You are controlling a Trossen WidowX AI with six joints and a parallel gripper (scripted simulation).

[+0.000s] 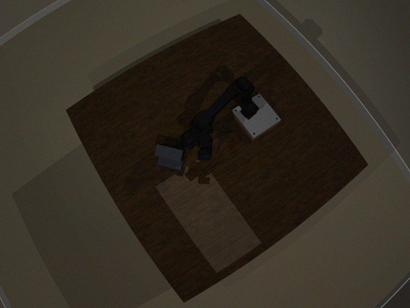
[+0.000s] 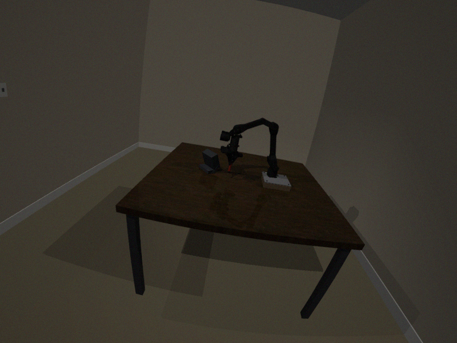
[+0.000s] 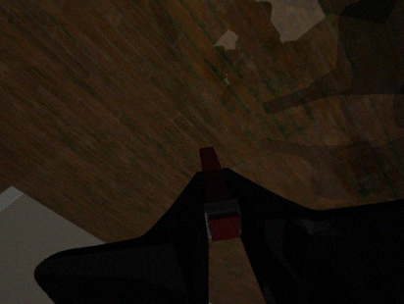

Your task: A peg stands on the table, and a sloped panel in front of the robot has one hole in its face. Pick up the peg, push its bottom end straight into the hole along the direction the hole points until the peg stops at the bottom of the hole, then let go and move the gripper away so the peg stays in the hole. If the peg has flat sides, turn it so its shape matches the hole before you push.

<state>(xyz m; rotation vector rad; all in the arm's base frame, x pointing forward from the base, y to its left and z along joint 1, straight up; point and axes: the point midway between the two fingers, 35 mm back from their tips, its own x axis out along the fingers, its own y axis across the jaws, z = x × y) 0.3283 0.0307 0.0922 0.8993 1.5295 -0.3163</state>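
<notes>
Now: gripper tip 140 mm to the left of the sloped panel, 130 mm short of it and 20 mm above it. Also, from my gripper tip: peg 20 mm above.
</notes>
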